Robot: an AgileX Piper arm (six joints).
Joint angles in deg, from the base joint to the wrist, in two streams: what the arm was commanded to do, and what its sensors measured. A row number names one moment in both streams.
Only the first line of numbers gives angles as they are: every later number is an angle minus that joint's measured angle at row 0.
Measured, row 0:
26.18, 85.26, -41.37, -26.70, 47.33, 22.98
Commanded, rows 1 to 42:
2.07, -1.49, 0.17, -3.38, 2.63, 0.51
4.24, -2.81, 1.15, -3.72, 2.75, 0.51
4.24, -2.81, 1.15, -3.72, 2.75, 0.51
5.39, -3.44, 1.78, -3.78, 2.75, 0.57
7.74, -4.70, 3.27, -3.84, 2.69, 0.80
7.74, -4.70, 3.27, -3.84, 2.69, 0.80
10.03, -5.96, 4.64, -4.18, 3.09, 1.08
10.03, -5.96, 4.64, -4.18, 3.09, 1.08
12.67, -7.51, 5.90, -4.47, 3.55, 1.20
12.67, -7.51, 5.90, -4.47, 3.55, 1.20
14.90, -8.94, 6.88, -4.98, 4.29, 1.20
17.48, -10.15, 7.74, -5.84, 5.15, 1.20
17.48, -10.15, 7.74, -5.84, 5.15, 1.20
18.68, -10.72, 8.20, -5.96, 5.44, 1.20
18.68, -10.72, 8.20, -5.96, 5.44, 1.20
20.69, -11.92, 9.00, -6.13, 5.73, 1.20
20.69, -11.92, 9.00, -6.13, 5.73, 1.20
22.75, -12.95, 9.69, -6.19, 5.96, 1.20
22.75, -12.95, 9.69, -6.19, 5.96, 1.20
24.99, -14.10, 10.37, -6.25, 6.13, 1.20
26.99, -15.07, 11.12, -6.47, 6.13, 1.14
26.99, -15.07, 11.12, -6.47, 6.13, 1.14
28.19, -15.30, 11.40, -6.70, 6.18, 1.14
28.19, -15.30, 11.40, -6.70, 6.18, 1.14
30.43, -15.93, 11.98, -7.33, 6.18, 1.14
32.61, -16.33, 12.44, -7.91, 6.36, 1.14
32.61, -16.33, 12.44, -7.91, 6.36, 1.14
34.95, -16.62, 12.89, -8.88, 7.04, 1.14
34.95, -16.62, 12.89, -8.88, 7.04, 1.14
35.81, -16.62, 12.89, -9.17, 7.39, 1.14
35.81, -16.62, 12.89, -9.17, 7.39, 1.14
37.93, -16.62, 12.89, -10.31, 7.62, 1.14
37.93, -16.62, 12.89, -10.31, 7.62, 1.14
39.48, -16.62, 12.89, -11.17, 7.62, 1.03
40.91, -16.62, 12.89, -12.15, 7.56, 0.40
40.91, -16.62, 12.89, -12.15, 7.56, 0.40
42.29, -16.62, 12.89, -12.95, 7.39, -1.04
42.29, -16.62, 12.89, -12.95, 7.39, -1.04
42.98, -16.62, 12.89, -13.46, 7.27, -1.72
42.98, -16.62, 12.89, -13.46, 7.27, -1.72
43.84, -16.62, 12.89, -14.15, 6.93, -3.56
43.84, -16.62, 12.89, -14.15, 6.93, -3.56
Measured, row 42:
42.63, -16.10, 12.84, -9.45, 6.18, -0.69
